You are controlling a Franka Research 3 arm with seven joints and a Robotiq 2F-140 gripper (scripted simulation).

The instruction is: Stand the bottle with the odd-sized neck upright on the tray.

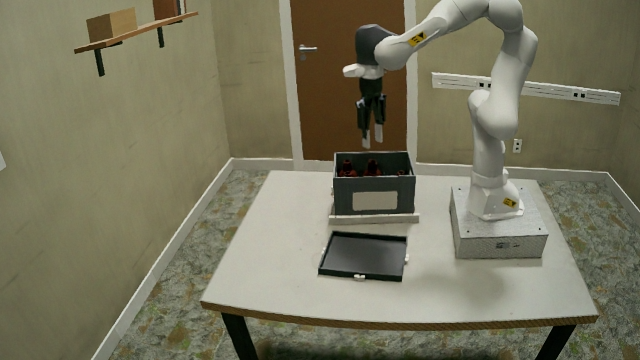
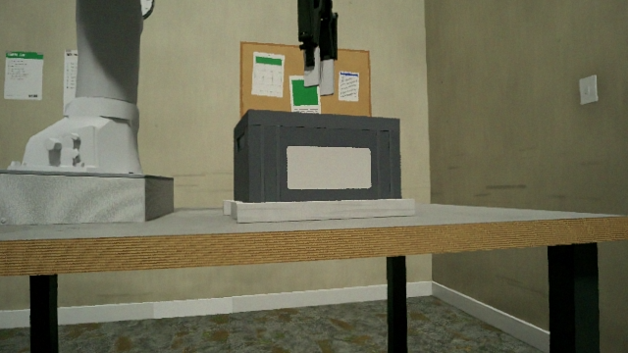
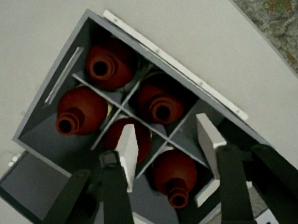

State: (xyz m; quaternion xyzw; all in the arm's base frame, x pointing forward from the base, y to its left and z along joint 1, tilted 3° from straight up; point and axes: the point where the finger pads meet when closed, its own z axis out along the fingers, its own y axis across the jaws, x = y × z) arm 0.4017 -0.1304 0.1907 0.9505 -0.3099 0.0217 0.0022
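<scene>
The dark grey crate lies 1 cm behind my hand, 4 cm to the left of it and 17 cm below it. From my hand the other things lie so: dark tray 2 cm behind, 33 cm to the left, 24 cm below.
</scene>
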